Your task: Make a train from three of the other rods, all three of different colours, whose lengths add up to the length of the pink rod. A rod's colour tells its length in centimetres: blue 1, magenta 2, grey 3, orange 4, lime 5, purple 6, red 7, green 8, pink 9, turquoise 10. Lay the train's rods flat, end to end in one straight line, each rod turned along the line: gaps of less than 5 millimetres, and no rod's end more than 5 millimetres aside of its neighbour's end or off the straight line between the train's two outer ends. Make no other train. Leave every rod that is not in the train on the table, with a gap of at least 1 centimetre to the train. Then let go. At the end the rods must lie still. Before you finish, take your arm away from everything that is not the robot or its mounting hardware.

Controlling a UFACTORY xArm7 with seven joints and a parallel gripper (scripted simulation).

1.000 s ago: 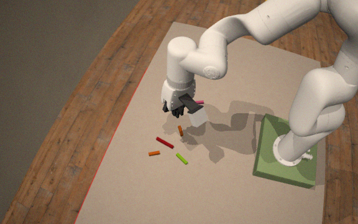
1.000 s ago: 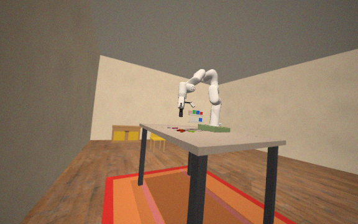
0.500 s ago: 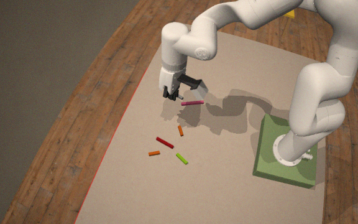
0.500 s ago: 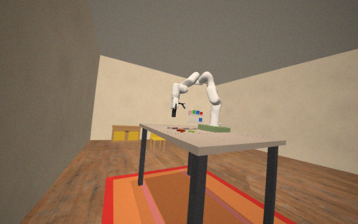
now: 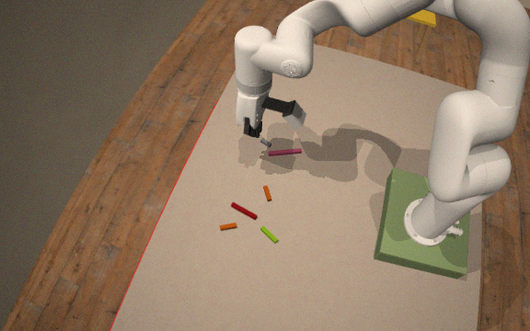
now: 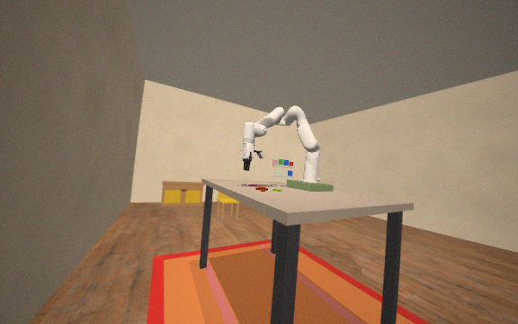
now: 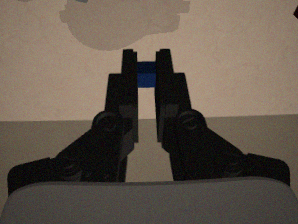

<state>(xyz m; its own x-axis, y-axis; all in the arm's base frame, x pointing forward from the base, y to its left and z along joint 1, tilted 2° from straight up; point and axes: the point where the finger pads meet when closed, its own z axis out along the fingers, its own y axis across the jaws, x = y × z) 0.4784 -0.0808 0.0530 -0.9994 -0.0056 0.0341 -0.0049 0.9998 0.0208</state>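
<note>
My hand is 2 cm past the grey rod, 5 cm to the left of it and 12 cm above it. Round my hand: blue rod 2 cm below; then pink rod 8 cm behind, 4 cm to the right, 12 cm below; then red rod 3 cm behind, 16 cm to the left, 12 cm below.
</note>
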